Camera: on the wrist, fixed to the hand. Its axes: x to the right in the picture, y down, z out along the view.
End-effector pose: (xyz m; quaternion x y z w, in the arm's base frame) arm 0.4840 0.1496 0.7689 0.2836 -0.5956 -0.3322 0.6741
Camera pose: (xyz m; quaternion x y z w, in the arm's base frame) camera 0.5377 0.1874 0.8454 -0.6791 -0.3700 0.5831 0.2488
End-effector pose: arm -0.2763 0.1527 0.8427 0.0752 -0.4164 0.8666 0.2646
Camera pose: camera -0.3366 0.1480 0.7620 0.2855 0.1679 -0.2259 0.9161
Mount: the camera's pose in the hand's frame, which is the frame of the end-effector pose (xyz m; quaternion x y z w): 0.0210 0.0888 -0.0428 -0.0581 -0.1615 0.9852 0.0018
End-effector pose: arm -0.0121 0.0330 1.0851 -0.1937 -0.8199 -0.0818 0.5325
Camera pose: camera 0.0523 0.1042 1.1157 0.8522 -0.1081 -0.5081 0.0621
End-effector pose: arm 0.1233 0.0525 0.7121 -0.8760 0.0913 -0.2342 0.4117
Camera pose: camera 0.1238 -0.0412 0.6749 0.0266 0.8103 0.5519 0.1953
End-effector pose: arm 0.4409 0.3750 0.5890 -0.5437 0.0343 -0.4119 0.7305
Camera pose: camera 0.4835 0.3350 0.5069 -0.0761 0.4416 0.8087 0.3810
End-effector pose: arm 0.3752 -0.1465 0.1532 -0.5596 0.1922 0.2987 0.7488
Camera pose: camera 0.3341 -0.1651 0.0631 -0.1931 -0.4134 -0.8398 0.2944
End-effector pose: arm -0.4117 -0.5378 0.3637 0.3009 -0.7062 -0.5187 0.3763
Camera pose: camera -0.3899 -0.5517 0.4611 -0.8008 -0.3284 0.2802 0.4151
